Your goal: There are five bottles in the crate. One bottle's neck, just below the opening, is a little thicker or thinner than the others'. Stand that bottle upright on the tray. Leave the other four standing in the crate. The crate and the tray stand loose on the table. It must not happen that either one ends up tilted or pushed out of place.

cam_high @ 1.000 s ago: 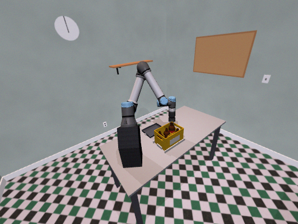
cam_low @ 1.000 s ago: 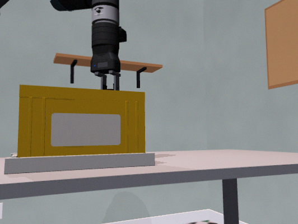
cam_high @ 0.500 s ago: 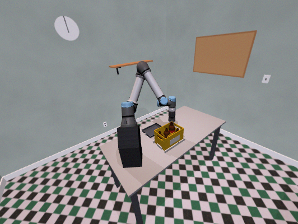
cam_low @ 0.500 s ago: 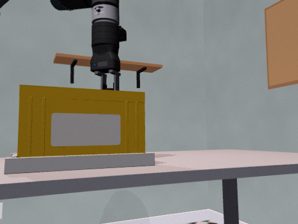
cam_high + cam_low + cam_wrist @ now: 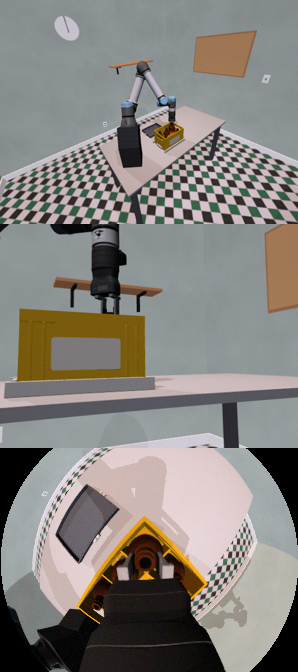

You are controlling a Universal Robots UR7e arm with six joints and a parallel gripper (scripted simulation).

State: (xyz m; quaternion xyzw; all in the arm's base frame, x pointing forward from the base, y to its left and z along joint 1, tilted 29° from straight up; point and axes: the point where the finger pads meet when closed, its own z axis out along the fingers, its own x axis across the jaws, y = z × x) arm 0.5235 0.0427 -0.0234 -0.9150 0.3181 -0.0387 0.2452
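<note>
The brown bottle lies 70 mm below my hand. The rest, counted from my hand: dark tray (130 mm behind, 220 mm to the left, 190 mm below); crate (80 mm behind, 60 mm to the right, 120 mm below).
</note>
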